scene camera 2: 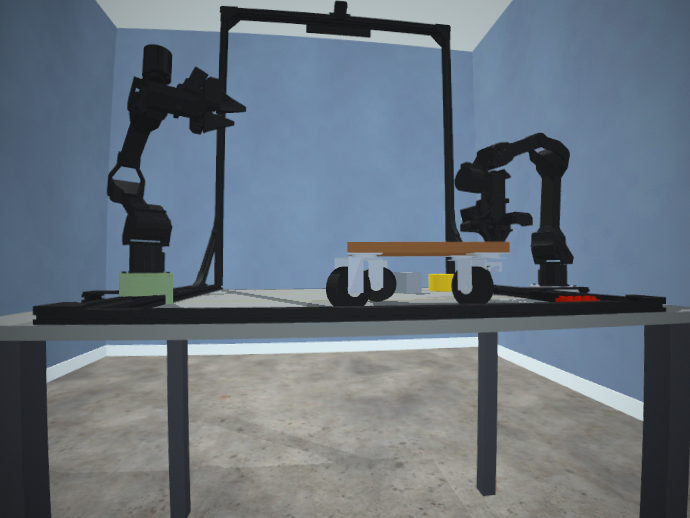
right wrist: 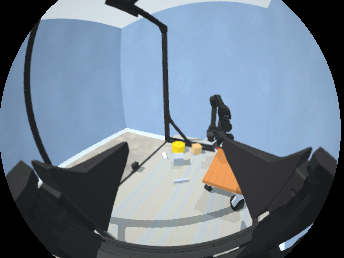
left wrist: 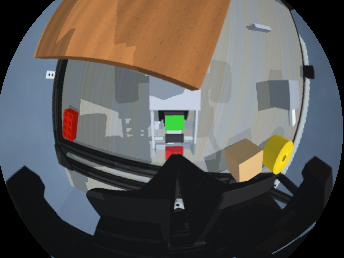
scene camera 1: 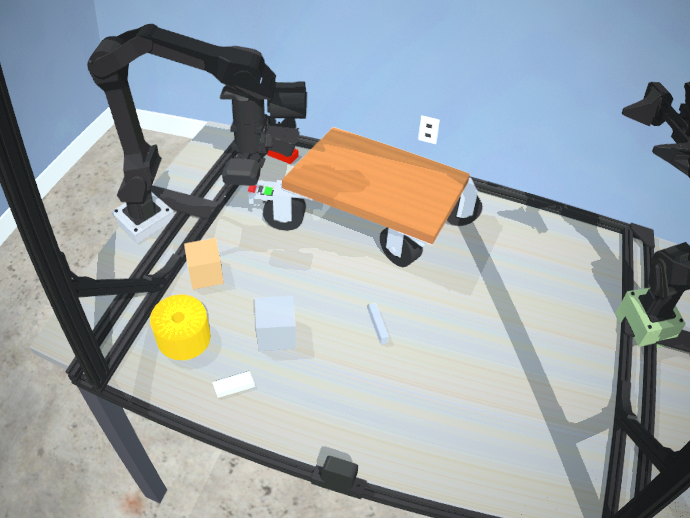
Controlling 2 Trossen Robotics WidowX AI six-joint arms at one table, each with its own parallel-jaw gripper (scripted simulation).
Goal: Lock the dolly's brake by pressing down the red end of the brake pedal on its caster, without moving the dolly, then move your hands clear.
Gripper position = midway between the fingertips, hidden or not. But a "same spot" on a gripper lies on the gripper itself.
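The right gripper is visible in scene camera 1 (637,129). Scene camera 2 and the right wrist view also show the right gripper; on the right gripper, (scene camera 2: 209,115) and (right wrist: 84,194) are the same spot. In the left wrist view the right gripper is out of frame.
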